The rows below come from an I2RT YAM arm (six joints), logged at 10 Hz.
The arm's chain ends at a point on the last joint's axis. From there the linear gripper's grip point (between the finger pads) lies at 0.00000 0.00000 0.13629 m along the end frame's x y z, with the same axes.
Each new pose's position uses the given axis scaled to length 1; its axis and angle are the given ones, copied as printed.
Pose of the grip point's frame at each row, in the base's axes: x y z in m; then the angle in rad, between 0 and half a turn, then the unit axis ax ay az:
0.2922, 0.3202, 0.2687, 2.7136, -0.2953, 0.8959, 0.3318
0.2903, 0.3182, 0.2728, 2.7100, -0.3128, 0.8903, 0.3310
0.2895, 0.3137, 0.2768, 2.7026, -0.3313, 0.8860, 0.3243
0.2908, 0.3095, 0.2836, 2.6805, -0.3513, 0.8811, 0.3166
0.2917, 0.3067, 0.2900, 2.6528, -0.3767, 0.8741, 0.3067
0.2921, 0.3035, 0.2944, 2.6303, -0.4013, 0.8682, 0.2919
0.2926, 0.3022, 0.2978, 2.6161, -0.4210, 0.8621, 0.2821
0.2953, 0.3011, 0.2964, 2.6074, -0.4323, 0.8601, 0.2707
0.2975, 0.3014, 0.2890, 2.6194, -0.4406, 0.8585, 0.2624
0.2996, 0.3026, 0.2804, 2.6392, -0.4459, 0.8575, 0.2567
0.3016, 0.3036, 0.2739, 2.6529, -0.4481, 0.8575, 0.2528
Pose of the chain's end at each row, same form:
0.2670, 0.2261, 0.3640, 2.7136, -0.2953, 0.8959, 0.3318
0.2665, 0.2237, 0.3681, 2.7100, -0.3128, 0.8903, 0.3310
0.2661, 0.2199, 0.3729, 2.7026, -0.3313, 0.8860, 0.3243
0.2661, 0.2161, 0.3798, 2.6805, -0.3513, 0.8811, 0.3166
0.2654, 0.2138, 0.3862, 2.6528, -0.3767, 0.8741, 0.3067
0.2641, 0.2121, 0.3915, 2.6303, -0.4013, 0.8682, 0.2919
0.2638, 0.2116, 0.3955, 2.6161, -0.4210, 0.8621, 0.2821
0.2653, 0.2121, 0.3951, 2.6074, -0.4323, 0.8601, 0.2707
0.2686, 0.2141, 0.3896, 2.6194, -0.4406, 0.8585, 0.2624
0.2726, 0.2170, 0.3830, 2.6392, -0.4459, 0.8575, 0.2567
0.2758, 0.2193, 0.3778, 2.6529, -0.4481, 0.8575, 0.2528

